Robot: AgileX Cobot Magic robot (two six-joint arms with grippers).
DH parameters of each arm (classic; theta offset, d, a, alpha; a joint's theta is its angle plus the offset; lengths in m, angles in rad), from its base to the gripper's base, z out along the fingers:
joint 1: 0 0.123 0 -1.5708
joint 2: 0.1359 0 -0.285 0
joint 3: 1.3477 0 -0.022 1.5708
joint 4: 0 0.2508 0 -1.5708
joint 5: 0 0 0.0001 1.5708
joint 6: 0 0.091 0 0
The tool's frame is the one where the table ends.
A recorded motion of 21 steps. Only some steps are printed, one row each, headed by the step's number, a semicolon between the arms.
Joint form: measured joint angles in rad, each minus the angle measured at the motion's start. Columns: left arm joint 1, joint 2, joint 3, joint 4, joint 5, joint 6; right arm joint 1, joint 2, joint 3, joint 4, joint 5, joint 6.
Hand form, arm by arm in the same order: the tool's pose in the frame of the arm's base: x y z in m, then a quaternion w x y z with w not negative. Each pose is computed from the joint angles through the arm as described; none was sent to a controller.
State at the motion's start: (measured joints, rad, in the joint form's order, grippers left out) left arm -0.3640 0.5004 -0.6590 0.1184 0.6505 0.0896; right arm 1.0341 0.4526 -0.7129 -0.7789 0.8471 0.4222
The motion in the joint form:
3: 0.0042 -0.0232 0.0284 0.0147 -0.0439 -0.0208; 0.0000 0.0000 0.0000 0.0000 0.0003 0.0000
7: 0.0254 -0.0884 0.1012 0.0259 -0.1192 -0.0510; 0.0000 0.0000 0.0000 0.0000 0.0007 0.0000
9: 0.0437 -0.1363 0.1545 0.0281 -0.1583 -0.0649; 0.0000 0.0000 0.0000 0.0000 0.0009 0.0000
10: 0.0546 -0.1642 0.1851 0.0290 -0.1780 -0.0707; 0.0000 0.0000 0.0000 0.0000 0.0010 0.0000
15: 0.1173 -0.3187 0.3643 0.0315 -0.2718 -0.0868; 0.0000 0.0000 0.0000 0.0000 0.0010 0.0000
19: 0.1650 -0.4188 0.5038 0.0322 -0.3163 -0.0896; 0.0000 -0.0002 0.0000 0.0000 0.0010 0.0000
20: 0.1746 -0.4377 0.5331 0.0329 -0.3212 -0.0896; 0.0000 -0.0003 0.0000 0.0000 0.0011 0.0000
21: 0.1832 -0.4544 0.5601 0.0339 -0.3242 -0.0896; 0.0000 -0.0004 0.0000 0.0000 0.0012 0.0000
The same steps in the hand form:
3: 0.0867 -0.0253 0.3359 0.56841 0.19784 0.79834 -0.02044; 0.0741 0.0308 0.3621 0.60054 -0.30729 0.73732 0.03572
7: 0.0800 -0.0211 0.3244 0.59589 0.17819 0.78271 -0.02300; 0.0741 0.0308 0.3621 0.60043 -0.30725 0.73744 0.03560
9: 0.0750 -0.0183 0.3142 0.60923 0.16572 0.77514 -0.02331; 0.0741 0.0308 0.3621 0.60038 -0.30723 0.73749 0.03554
10: 0.0722 -0.0167 0.3080 0.61591 0.15931 0.77120 -0.02267; 0.0741 0.0308 0.3621 0.60035 -0.30722 0.73752 0.03551
15: 0.0595 -0.0098 0.2676 0.64273 0.13056 0.75479 -0.01242; 0.0741 0.0308 0.3621 0.60035 -0.30722 0.73752 0.03551
19: 0.0551 -0.0065 0.2309 0.64464 0.11420 0.75591 0.00057; 0.0741 0.0307 0.3621 0.60041 -0.30717 0.73749 0.03556
20: 0.0546 -0.0059 0.2226 0.64252 0.11140 0.75812 0.00387; 0.0741 0.0307 0.3621 0.60042 -0.30713 0.73750 0.03555
21: 0.0542 -0.0054 0.2148 0.63971 0.10904 0.76081 0.00704; 0.0741 0.0307 0.3621 0.60042 -0.30710 0.73751 0.03555

